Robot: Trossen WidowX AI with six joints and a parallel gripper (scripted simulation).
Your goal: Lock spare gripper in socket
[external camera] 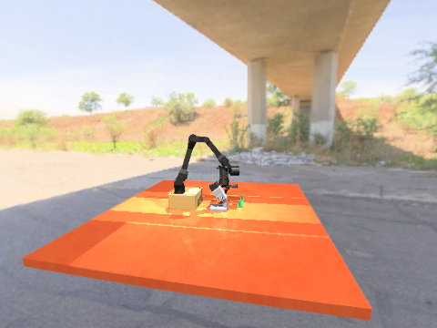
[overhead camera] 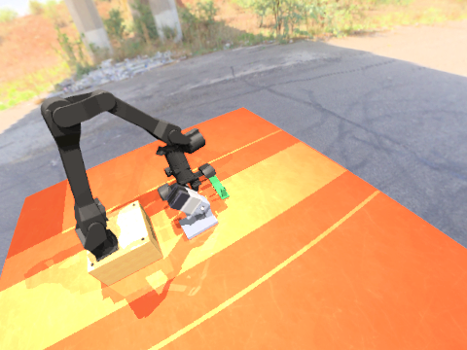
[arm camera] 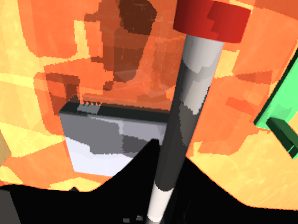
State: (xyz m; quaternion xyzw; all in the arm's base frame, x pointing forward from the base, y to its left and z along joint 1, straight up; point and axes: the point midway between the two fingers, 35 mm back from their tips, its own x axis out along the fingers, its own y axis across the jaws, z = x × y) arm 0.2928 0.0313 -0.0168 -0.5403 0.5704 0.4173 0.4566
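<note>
Right now the mount is 10 mm behind my gripper tip and 50 mm to the right of it. Also, from my gripper tip: green slanted bar: 110 mm ahead, 50 mm to the left, 30 mm below; spare gripper: 30 mm behind, 50 mm to the right, 70 mm above.
</note>
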